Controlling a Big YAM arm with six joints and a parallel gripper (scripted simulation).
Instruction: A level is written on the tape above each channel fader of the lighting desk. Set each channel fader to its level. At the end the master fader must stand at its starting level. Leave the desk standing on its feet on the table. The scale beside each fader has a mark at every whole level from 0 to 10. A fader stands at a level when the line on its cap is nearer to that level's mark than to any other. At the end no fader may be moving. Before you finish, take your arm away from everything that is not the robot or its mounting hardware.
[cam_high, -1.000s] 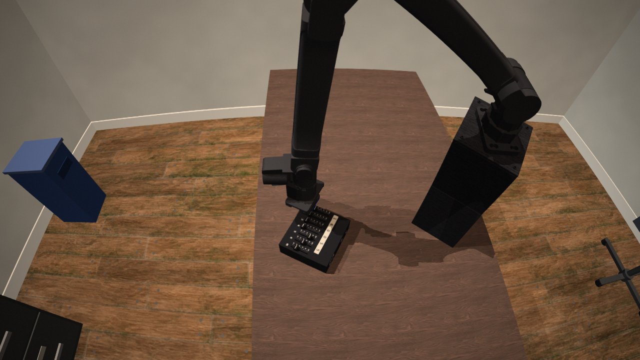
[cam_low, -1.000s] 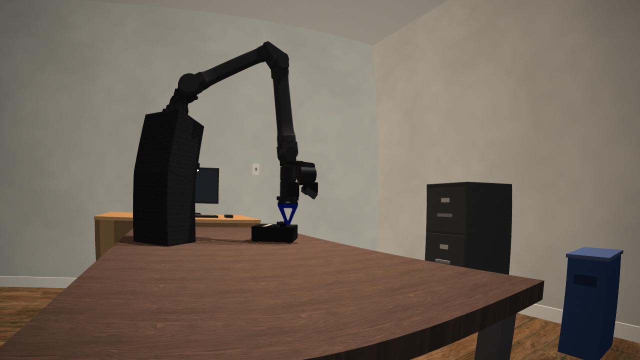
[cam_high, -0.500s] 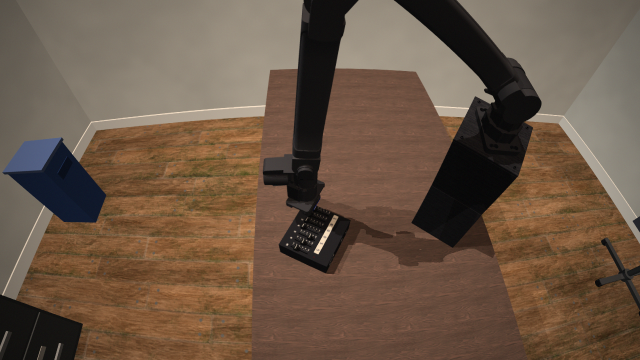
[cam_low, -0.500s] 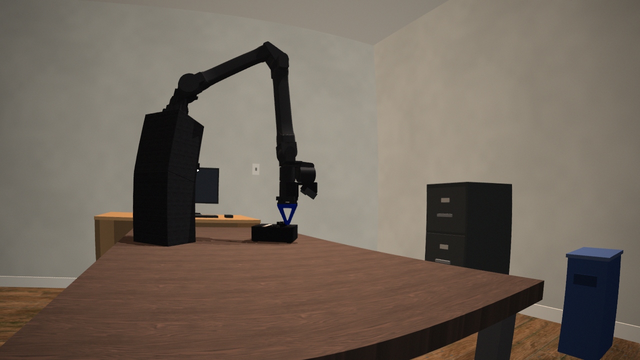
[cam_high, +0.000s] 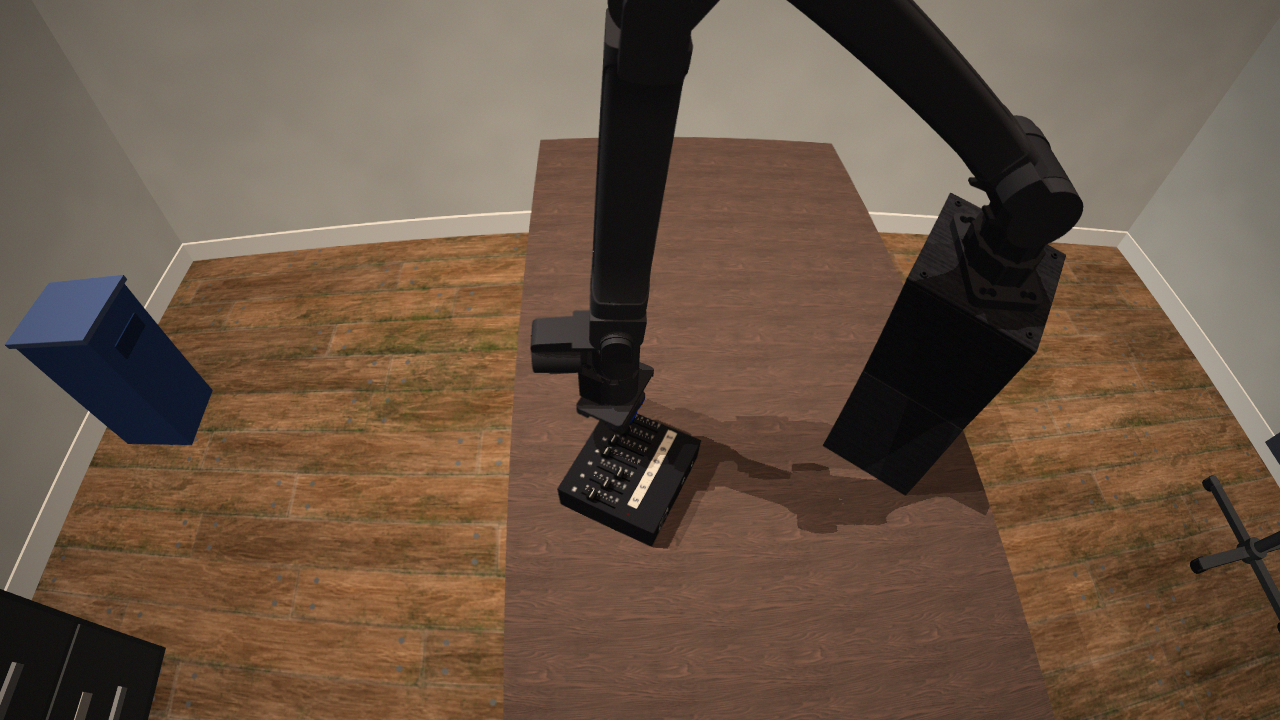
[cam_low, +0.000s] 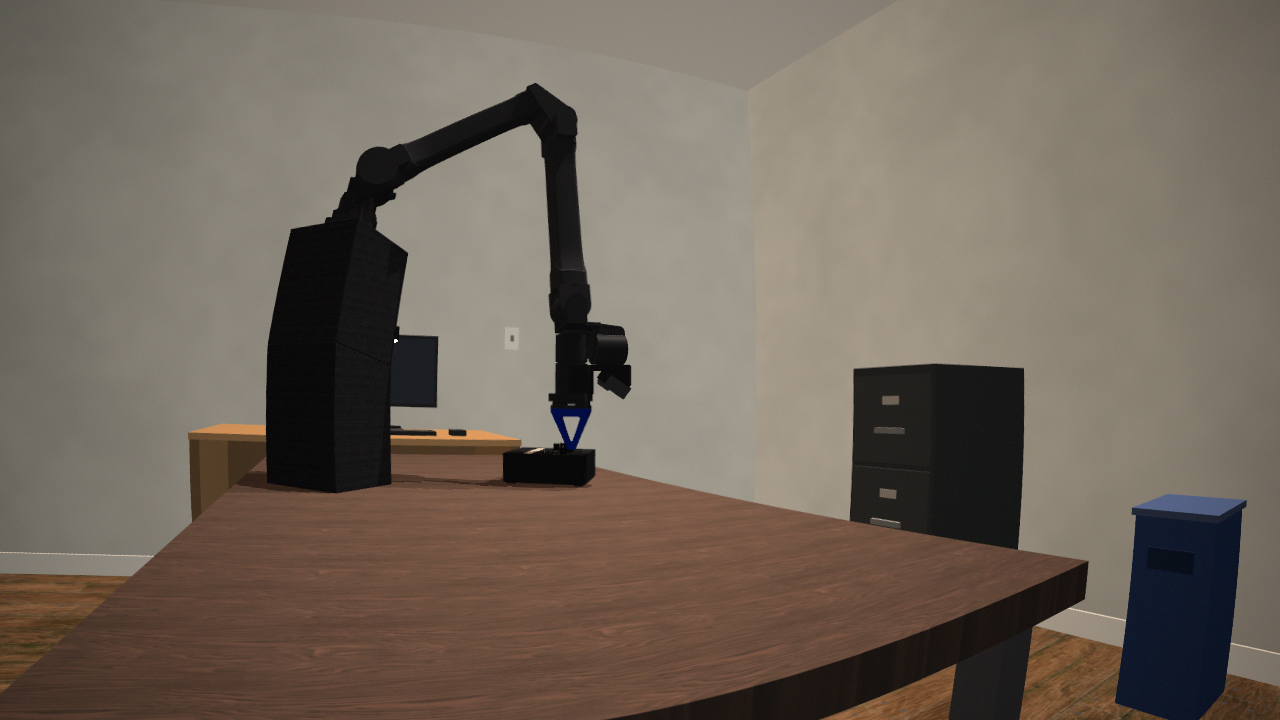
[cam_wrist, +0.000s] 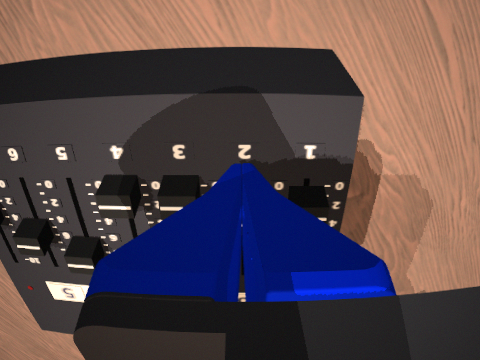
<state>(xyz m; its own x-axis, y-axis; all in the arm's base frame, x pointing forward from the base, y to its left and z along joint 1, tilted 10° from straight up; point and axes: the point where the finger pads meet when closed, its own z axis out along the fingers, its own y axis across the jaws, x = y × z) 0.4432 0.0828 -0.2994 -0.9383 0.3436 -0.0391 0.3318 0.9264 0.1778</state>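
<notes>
The fader 3 lies 2 cm to the left of my hand and 1 cm below it. From my hand the other things lie so: fader 4: 4 cm to the left, 1 cm below, 1 cm ahead; fader 1: 2 cm to the right, 2 cm behind, 1 cm below; fader 2: 1 cm below, 1 cm behind.
</notes>
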